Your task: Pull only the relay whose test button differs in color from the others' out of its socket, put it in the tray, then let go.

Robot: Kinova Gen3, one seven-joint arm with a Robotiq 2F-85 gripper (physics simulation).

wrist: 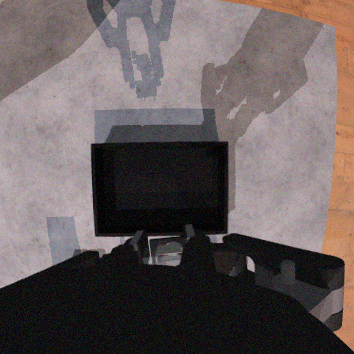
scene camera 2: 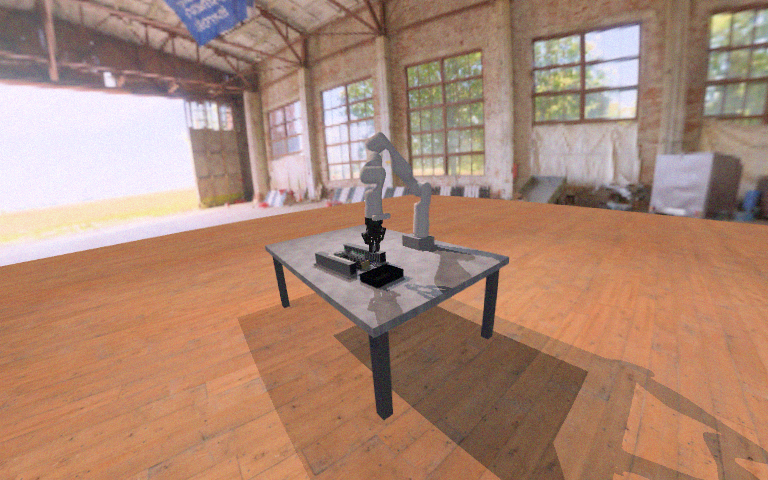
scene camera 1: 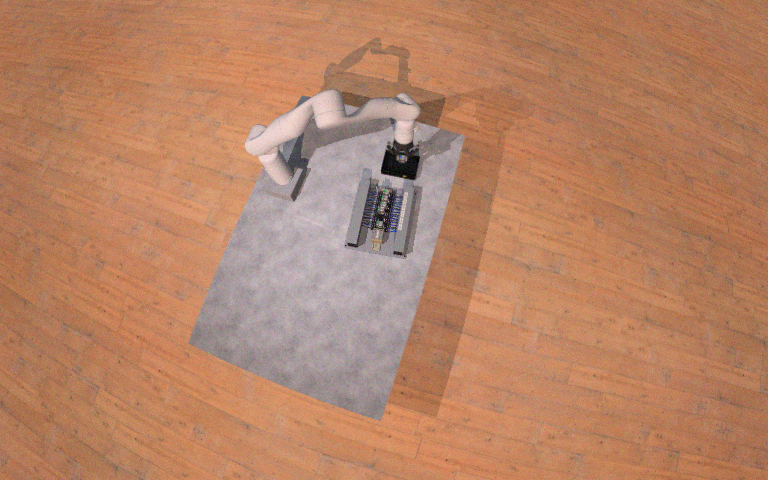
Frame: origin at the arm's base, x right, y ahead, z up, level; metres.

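Seen in the pictures: gripper, between the fingertips: [wrist: 165,239] [scene camera 2: 374,252] [scene camera 1: 402,159]; arm's base, origin of its link: [scene camera 2: 420,235] [scene camera 1: 283,176].
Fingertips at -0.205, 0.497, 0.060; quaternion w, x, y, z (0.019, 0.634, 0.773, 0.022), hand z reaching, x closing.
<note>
Pixels of each thing's top centre, then the offset from my fingertips to it, as dx, dy, dz. "pt": a spot on its surface instead. Level surfaces: height alone.
- clear-cased relay, centre of its top: [wrist: 166,273] +0.008, +0.002, +0.036
- black tray, a spot on its surface: [wrist: 165,180] pt -0.038, -0.006, -0.118
- relay row, a spot on its surface: [scene camera 1: 385,199] pt +0.182, -0.017, -0.055
- table, height of its surface: dz -0.121
My gripper [scene camera 1: 402,158] [scene camera 2: 374,249] [wrist: 165,239] is shut on a clear-cased relay [wrist: 169,251], held off the table. The relay's test button is hidden. The black tray [scene camera 1: 390,169] [scene camera 2: 382,276] [wrist: 165,180] lies on the table. In the wrist view its inside shows just beyond the fingertips, and no relay can be made out in it. The relay row [scene camera 1: 385,199] stands between two grey ducts in scene camera 1. Green marks show on several seated relays, with a dark gap in the row toward the near end.
The grey ducts [scene camera 1: 358,209] [scene camera 2: 335,263] rise on both sides of the relay row, with wiring between. White labels [scene camera 1: 403,210] line the right duct. The arm's base [scene camera 1: 287,186] [scene camera 2: 417,242] stands at the table's edge. The table [scene camera 1: 294,294] [scene camera 2: 447,277] ends a little beyond the tray.
</note>
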